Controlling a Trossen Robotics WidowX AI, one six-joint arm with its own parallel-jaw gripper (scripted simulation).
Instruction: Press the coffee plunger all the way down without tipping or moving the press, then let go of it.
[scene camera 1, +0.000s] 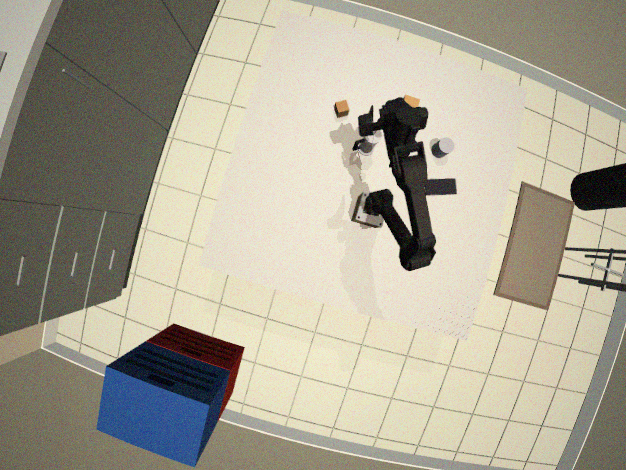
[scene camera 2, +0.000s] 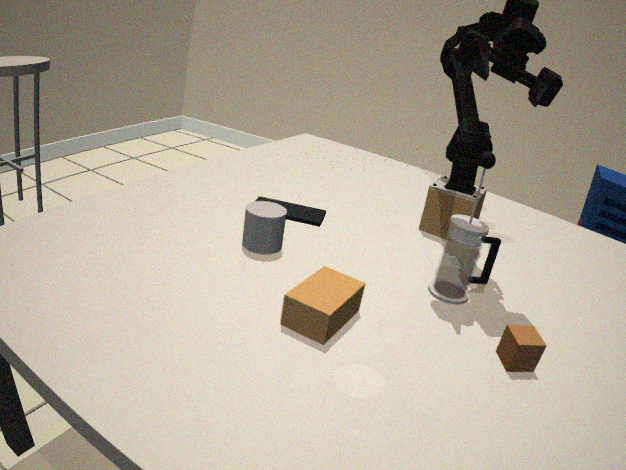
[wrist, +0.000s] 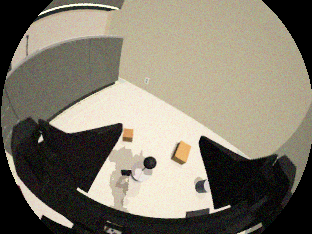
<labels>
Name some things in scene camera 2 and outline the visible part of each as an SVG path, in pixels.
My gripper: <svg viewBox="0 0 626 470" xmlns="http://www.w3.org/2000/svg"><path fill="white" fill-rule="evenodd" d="M466 31L456 51L455 59L457 62L476 73L484 81L489 77L489 71L491 70L492 73L513 84L517 81L530 88L528 100L534 107L537 105L548 107L563 86L561 75L546 67L542 68L537 77L525 71L526 63L529 60L526 54L528 52L535 53L536 55L540 54L545 49L547 43L543 33L535 25L521 17L514 19L511 25L506 28L506 32L499 33L493 48L490 47L491 43L489 43L488 36L473 29Z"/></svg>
A glass coffee press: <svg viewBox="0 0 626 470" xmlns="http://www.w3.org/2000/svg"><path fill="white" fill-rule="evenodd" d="M491 151L484 151L478 156L479 163L484 169L471 216L460 214L451 216L448 234L434 280L430 281L428 286L430 294L446 304L465 304L470 296L468 292L470 283L487 284L501 244L499 238L486 237L490 228L484 222L473 217L485 171L494 167L496 161L495 155ZM491 243L481 277L473 276L483 244Z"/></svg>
A grey cylinder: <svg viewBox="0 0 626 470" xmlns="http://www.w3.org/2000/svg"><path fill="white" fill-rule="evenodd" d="M248 203L245 212L243 247L250 252L261 255L279 252L282 249L287 214L286 208L269 201L253 201Z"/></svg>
An orange cube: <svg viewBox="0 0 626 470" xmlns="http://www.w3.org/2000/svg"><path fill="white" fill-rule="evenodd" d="M507 325L496 350L506 372L534 372L547 345L540 334L538 334L534 325Z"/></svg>
</labels>
